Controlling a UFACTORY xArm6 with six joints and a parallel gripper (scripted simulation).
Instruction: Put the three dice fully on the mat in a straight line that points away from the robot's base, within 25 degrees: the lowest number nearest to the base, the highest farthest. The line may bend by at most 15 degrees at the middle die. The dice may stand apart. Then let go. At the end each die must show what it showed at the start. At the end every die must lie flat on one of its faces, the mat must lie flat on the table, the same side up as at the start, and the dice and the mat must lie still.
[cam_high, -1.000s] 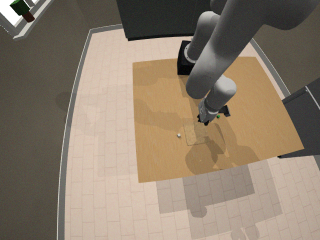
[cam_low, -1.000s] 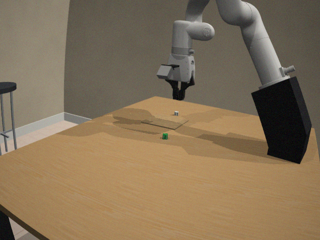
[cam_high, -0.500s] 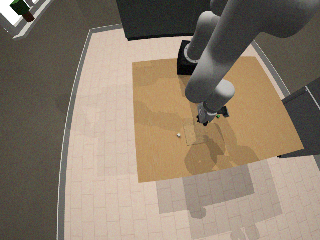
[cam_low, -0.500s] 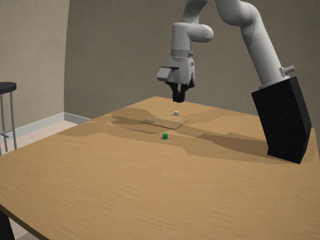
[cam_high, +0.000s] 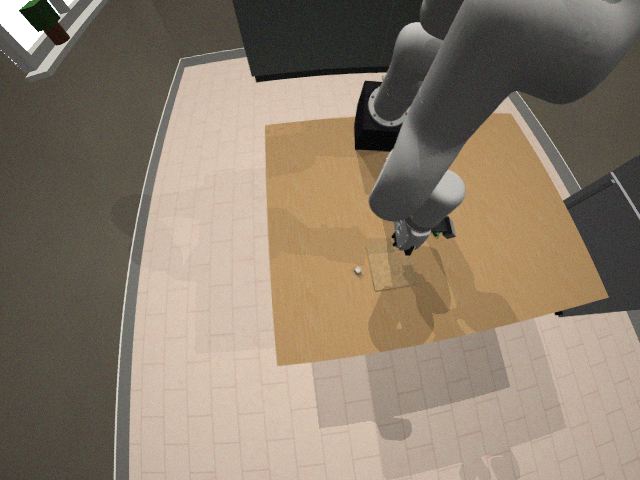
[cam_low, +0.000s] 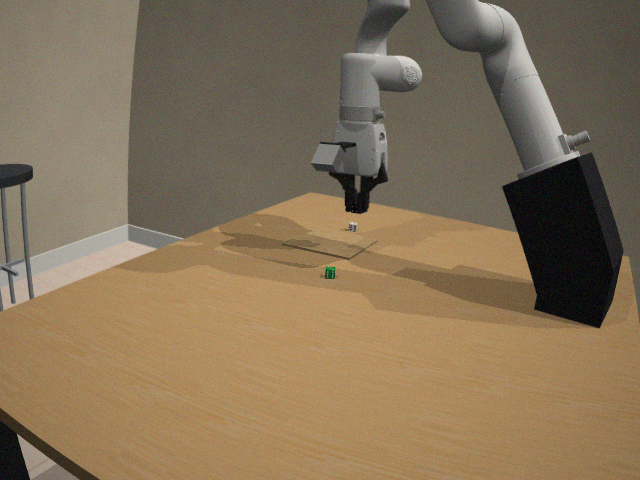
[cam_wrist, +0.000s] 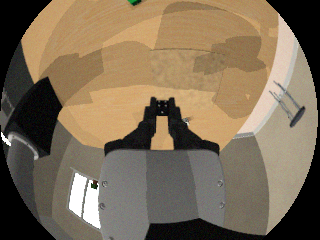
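The thin tan mat lies 9 cm below my hand and 5 cm ahead of it. The rest, counted from my hand: white die (11 cm to the right, 9 cm below, 6 cm ahead); then black die (1 cm below); then green die (16 cm to the left, 9 cm below, 4 cm behind).
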